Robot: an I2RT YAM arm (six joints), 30 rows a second.
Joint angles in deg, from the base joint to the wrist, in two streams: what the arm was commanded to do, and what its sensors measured. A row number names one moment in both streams.
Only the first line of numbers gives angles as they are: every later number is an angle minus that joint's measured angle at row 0.
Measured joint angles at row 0:
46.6 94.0 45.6 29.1 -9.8 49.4
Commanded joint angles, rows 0 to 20:
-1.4 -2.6 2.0 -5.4 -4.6 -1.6
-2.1 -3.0 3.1 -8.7 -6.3 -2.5
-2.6 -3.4 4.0 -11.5 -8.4 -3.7
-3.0 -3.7 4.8 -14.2 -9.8 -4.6
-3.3 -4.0 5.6 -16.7 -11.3 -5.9
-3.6 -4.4 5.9 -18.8 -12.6 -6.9
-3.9 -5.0 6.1 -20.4 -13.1 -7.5
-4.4 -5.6 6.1 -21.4 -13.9 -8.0
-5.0 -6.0 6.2 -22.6 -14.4 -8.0
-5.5 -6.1 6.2 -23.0 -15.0 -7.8
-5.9 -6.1 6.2 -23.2 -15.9 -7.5
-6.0 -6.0 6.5 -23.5 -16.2 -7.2
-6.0 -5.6 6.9 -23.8 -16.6 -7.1
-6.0 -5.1 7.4 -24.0 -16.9 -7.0
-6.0 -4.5 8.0 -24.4 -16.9 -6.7
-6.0 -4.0 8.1 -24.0 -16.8 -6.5
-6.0 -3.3 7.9 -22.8 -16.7 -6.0
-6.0 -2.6 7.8 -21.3 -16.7 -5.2
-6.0 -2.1 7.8 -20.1 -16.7 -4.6
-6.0 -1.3 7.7 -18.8 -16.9 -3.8
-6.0 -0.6 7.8 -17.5 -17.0 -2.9
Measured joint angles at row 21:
-5.9 -1.8 7.5 -21.2 -16.0 -5.1
